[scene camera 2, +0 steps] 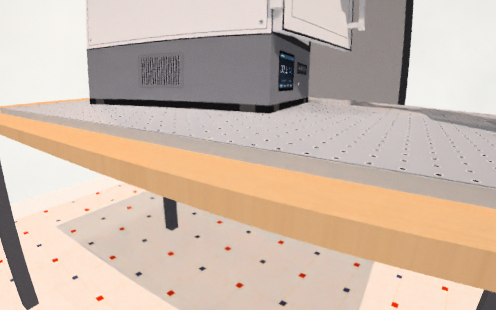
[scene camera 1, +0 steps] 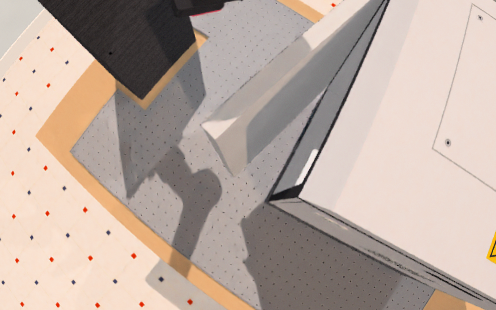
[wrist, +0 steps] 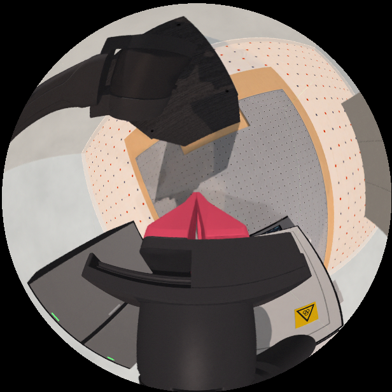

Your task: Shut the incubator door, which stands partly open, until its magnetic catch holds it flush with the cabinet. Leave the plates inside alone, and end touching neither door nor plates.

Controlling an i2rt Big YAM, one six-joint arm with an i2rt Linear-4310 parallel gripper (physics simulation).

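Places are measured from the arm's base along level axes (x up, y ahead, z left), in metres.
Pixels of known places: gripper, fingertip midpoint: (scene camera 1: 187,11).
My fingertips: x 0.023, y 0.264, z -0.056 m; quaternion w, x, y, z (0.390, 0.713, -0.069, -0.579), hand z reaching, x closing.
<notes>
Behind a point stands the place of what it marks.
The white incubator cabinet (scene camera 1: 400,125) {y 0.573, x 0.173, z -0.160 m} (scene camera 2: 175,20) {y 0.729, x -0.206, z 0.057 m} (wrist: 322,295) stands on the perforated board, on a grey base with a lit display. Its door (scene camera 1: 280,100) {y 0.461, x 0.054, z -0.145 m} (scene camera 2: 317,17) {y 0.474, x -0.194, z -0.046 m} stands partly open, with a wedge-shaped gap between door and cabinet front. The door handle (scene camera 2: 361,15) {y 0.389, x -0.158, z -0.186 m} shows at the door's outer side. My gripper (scene camera 1: 207,11) (wrist: 196,197) is shut and empty, its red fingertips together. In scene camera 1 it is largely cut off at the top edge, on the outer side of the door; contact there cannot be told. The gripper body may hide the door in the wrist view. The plates do not show.
A black arm pedestal (scene camera 1: 130,40) {y 0.079, x -0.150, z -0.073 m} (wrist: 200,100) stands opposite the door. A dark grey cabinet (wrist: 75,280) with green lights is at the wrist view's lower left. The perforated board (scene camera 1: 150,210) {y 0.251, x -0.377, z -0.415 m} (scene camera 2: 350,130) {y 0.396, x -0.377, z 0.174 m} lies on a wooden table (scene camera 1: 70,120) {y -0.139, x -0.390, z -0.307 m} (scene camera 2: 250,175) {y 0.465, x -0.390, z 0.346 m}.
</notes>
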